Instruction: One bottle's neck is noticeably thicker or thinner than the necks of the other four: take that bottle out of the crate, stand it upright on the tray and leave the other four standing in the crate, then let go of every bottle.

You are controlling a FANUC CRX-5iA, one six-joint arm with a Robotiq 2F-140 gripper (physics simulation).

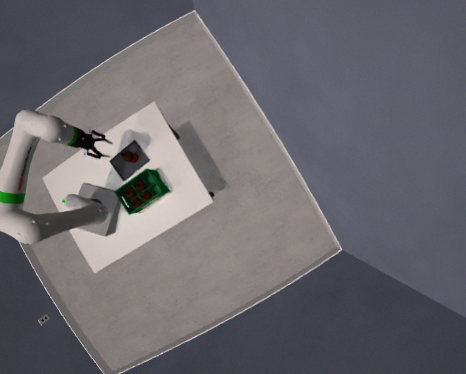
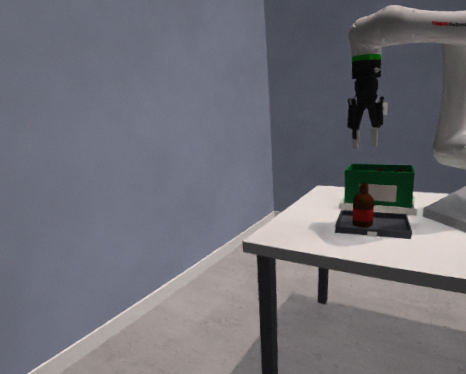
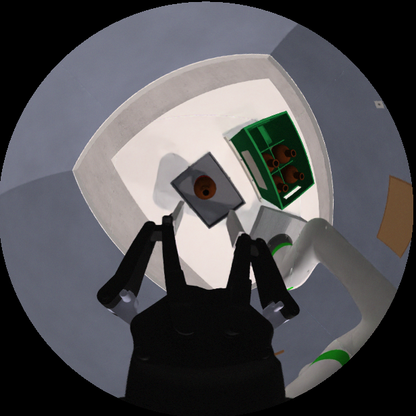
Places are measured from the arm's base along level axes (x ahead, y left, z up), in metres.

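Where they show: gripper, fingertip midpoint: (image 1: 109,149) (image 2: 364,147).
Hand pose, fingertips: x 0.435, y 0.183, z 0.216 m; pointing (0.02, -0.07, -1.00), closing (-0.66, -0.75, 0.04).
Observation:
Things, the pixels of their top centre, and the offset from my fingertips. Level surfaces: height alone.
- brown bottle with a red label, middle of its top: (image 2: 364,183) (image 1: 122,154) dx +0.001, dy -0.008, dz -0.134 m
- dark grey tray, middle of its top: (image 2: 372,219) (image 1: 128,160) dx -0.035, dy -0.010, dz -0.268 m
- green crate, middle of its top: (image 2: 379,167) (image 1: 137,191) dx -0.027, dy -0.281, dz -0.119 m
- bottle, middle of its top: (image 1: 135,185) dx -0.025, dy -0.234, dz -0.131 m
- white table, its level: dz -0.294 m
A brown bottle with a red label (image 1: 129,157) (image 2: 363,207) (image 3: 205,187) stands upright on the dark grey tray (image 1: 124,176) (image 2: 390,233) (image 3: 224,202). The green crate (image 1: 161,186) (image 2: 380,176) (image 3: 254,161) stands beside the tray. Several brown bottles stand in its compartments; two of them are a bottle (image 1: 139,185) (image 3: 284,153) and another bottle (image 3: 293,175). How their necks compare is too small to tell. My gripper (image 1: 108,149) (image 2: 365,140) (image 3: 205,212) is open and empty, well above the tray and apart from the bottle.
The white table (image 1: 165,210) (image 2: 295,235) (image 3: 145,145) carries the tray, the crate and the arm's grey base (image 1: 114,220) (image 3: 267,220). The base is close to one end of the crate. The crate's walls rise higher than the tray's low rim.

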